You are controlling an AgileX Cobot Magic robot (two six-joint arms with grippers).
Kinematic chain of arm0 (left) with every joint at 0, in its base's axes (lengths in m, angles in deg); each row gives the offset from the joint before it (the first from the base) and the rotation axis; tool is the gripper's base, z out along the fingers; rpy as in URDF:
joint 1: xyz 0 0 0.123 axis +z
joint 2: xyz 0 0 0 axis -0.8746 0.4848 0
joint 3: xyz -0.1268 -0.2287 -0.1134 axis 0.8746 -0.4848 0
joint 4: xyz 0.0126 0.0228 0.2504 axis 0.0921 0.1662 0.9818
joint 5: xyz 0 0 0 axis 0.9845 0.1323 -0.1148
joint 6: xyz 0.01 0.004 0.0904 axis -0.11 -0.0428 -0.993
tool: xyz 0 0 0 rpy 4.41 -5.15 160.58
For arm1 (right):
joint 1: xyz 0 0 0.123 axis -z
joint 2: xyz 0 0 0 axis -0.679 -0.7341 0
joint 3: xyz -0.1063 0.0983 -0.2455 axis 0.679 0.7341 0
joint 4: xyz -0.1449 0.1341 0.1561 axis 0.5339 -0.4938 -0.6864
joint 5: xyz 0 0 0 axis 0.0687 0.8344 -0.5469
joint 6: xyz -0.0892 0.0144 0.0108 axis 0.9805 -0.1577 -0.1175
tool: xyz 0 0 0 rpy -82.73 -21.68 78.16
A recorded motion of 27 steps. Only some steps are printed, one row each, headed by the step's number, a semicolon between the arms.
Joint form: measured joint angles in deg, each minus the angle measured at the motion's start. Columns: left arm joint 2, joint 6, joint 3, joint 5, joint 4, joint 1; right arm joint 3, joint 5, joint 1, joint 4, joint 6, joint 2.
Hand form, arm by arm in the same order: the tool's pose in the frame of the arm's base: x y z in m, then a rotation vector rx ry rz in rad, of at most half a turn. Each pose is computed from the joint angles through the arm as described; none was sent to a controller.
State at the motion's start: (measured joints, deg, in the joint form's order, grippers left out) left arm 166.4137 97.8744 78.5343 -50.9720 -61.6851 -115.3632; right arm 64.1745 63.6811 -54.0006 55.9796 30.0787 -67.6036
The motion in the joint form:
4: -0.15 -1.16 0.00 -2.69 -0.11 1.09; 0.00 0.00 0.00 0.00 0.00 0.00
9: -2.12 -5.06 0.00 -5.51 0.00 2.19; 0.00 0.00 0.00 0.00 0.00 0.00
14: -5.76 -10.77 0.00 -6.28 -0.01 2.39; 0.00 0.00 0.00 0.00 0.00 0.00
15: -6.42 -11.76 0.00 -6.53 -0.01 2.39; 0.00 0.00 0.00 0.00 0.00 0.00
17: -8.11 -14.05 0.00 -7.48 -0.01 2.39; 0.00 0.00 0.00 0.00 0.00 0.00
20: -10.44 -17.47 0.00 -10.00 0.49 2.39; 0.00 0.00 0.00 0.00 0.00 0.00
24: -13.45 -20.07 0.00 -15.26 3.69 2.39; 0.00 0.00 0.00 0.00 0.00 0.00
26: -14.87 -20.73 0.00 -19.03 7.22 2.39; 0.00 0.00 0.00 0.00 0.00 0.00
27: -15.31 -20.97 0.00 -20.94 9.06 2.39; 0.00 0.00 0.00 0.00 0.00 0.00
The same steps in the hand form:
4: 0.2956 -0.4422 0.2103 0.1977 2.7947 -1.0173; 0.0544 0.0075 0.1880 -0.1824 1.7659 0.0812
9: 0.2989 -0.4316 0.2261 0.2908 2.7783 -0.9944; 0.0544 0.0075 0.1880 -0.1824 1.7659 0.0812
14: 0.2948 -0.4240 0.2585 0.4319 2.6816 -1.0100; 0.0544 0.0075 0.1880 -0.1824 1.7659 0.0812
15: 0.2936 -0.4226 0.2643 0.4573 2.6655 -1.0112; 0.0544 0.0075 0.1880 -0.1824 1.7659 0.0812
17: 0.2898 -0.4184 0.2785 0.5186 2.6305 -1.0118; 0.0544 0.0075 0.1880 -0.1824 1.7659 0.0812
20: 0.2834 -0.4109 0.2965 0.6216 2.5946 -0.9889; 0.0544 0.0075 0.1880 -0.1824 1.7659 0.0812
24: 0.2751 -0.3968 0.3160 0.7445 2.5821 -0.8950; 0.0544 0.0075 0.1880 -0.1824 1.7659 0.0812
26: 0.2720 -0.3869 0.3230 0.8053 2.5913 -0.7959; 0.0544 0.0075 0.1880 -0.1824 1.7659 0.0812
27: 0.2712 -0.3824 0.3243 0.8317 2.6012 -0.7410; 0.0544 0.0075 0.1880 -0.1824 1.7659 0.0812

